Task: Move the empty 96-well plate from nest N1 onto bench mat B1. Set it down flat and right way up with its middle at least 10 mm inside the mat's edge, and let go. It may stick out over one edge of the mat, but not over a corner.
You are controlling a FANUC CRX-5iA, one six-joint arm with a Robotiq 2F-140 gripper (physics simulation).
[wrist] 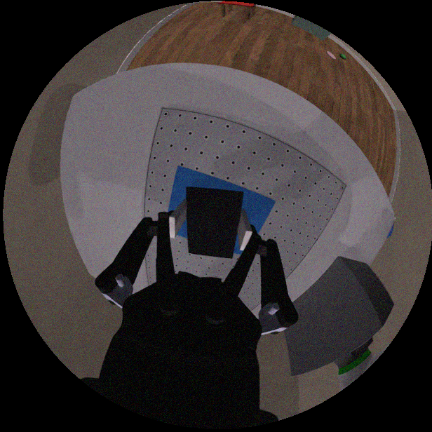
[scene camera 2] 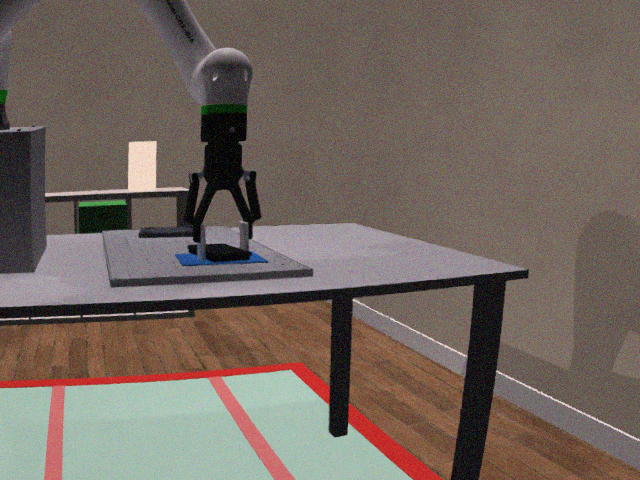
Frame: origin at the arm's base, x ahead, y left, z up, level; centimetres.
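Seen in the pictures: gripper, between the fingertips: (scene camera 2: pixel 223 258).
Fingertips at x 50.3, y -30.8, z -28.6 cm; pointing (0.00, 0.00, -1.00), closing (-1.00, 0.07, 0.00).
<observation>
A point is followed by its place in that frame.
The 96-well plate (scene camera 2: pixel 223 251) @(x 50.1, y -31.3, z -27.1 cm) (wrist: pixel 214 220) is black and looks level. It is between the pale fingertips of my gripper (scene camera 2: pixel 222 250) @(x 50.3, y -30.8, z -28.6 cm) (wrist: pixel 210 230), which is shut on its two long sides and points straight down. The plate is over the blue bench mat (scene camera 2: pixel 183 259) @(x 42.5, y -28.4, z -28.6 cm) (wrist: pixel 260 202), turned at an angle to it. In the wrist view its near end reaches past the mat's near edge. In the scene view it is very low over the mat; whether it touches is too dark to tell. The plate's wells and the labels B1 and N1 cannot be made out.
The mat lies on a grey perforated board (scene camera 2: pixel 149 273) @(x 31.9, y -38.0, z -28.8 cm) (wrist: pixel 200 135) on the table (scene camera 2: pixel 403 260) @(x 86.0, y -44.3, z -30.1 cm) (wrist: pixel 110 125). A dark flat block (scene camera 2: pixel 160 232) @(x 49.3, y 6.3, z -27.6 cm) is at the board's back left. A tall grey box (scene camera 2: pixel 15 201) @(x 7.8, y -20.0, z -15.7 cm) (wrist: pixel 335 315) stands to the left in the scene view.
</observation>
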